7 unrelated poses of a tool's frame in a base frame.
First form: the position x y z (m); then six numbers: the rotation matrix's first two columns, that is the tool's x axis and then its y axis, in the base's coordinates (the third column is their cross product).
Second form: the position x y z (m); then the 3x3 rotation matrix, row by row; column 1 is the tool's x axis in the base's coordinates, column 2 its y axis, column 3 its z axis. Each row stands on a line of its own. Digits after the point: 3 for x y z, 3 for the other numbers.
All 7 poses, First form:
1: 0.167 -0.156 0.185 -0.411 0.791 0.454 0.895 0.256 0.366
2: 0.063 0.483 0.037 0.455 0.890 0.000 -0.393 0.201 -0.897
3: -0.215 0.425 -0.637 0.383 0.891 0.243 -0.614 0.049 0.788
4: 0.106 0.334 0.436 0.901 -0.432 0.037 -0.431 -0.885 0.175
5: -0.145 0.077 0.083 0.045 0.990 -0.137 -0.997 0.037 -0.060
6: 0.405 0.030 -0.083 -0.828 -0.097 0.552 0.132 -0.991 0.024
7: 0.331 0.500 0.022 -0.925 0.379 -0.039 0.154 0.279 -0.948
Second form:
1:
0.167 -0.156 0.185
-0.411 0.895 0.173
0.791 0.256 0.557
0.454 0.366 -0.813

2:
0.063 0.483 0.037
0.455 -0.393 -0.798
0.890 0.201 0.408
0.000 -0.897 0.441

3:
-0.215 0.425 -0.637
0.383 -0.614 0.690
0.891 0.049 -0.451
0.243 0.788 0.566

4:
0.106 0.334 0.436
0.901 -0.431 -0.043
-0.432 -0.885 -0.174
0.037 0.175 -0.984

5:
-0.145 0.077 0.083
0.045 -0.997 -0.054
0.990 0.037 0.139
-0.137 -0.060 0.989

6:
0.405 0.030 -0.083
-0.828 0.132 0.545
-0.097 -0.991 0.093
0.552 0.024 0.833

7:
0.331 0.500 0.022
-0.925 0.154 -0.348
0.379 0.279 -0.883
-0.039 -0.948 -0.316

